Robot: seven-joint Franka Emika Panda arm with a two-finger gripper.
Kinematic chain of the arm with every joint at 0, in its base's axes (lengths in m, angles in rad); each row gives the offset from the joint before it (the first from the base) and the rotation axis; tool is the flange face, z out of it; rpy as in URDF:
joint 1: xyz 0 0 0.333 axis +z
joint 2: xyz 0 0 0 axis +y
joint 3: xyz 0 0 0.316 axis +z
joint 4: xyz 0.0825 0 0 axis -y
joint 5: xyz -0.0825 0 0.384 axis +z
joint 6: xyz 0 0 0 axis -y
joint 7: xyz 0.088 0 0 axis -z
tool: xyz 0 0 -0.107 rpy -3.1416 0 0
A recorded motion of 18 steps. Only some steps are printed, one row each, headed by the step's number.
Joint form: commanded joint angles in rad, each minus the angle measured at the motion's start. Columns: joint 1, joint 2, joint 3, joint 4, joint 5, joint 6, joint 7.
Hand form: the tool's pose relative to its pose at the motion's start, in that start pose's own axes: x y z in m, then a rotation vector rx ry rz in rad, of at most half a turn. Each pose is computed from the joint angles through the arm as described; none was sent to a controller.
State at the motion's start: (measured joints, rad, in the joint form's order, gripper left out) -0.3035 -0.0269 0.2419 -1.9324 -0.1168 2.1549 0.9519
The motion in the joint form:
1: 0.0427 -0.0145 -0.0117 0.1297 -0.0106 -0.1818 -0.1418
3: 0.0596 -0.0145 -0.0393 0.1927 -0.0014 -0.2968 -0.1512
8: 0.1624 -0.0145 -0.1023 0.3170 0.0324 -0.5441 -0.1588
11: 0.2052 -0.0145 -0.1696 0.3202 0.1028 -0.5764 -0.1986
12: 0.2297 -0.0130 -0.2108 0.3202 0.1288 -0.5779 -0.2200
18: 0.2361 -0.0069 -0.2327 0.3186 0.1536 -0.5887 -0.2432
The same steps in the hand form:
1: -0.0021 -0.0129 -0.0544 -0.0358 -0.0119 -0.1619
3: 0.0046 -0.0062 -0.0737 -0.0742 -0.0496 -0.1498
8: -0.0150 -0.0091 -0.1158 -0.1403 -0.1562 -0.1759
11: -0.0119 -0.0020 -0.1143 -0.1149 -0.2317 -0.1819
12: -0.0066 0.0020 -0.1126 -0.0981 -0.2544 -0.1831
18: -0.0027 0.0059 -0.1070 -0.0926 -0.2860 -0.1882

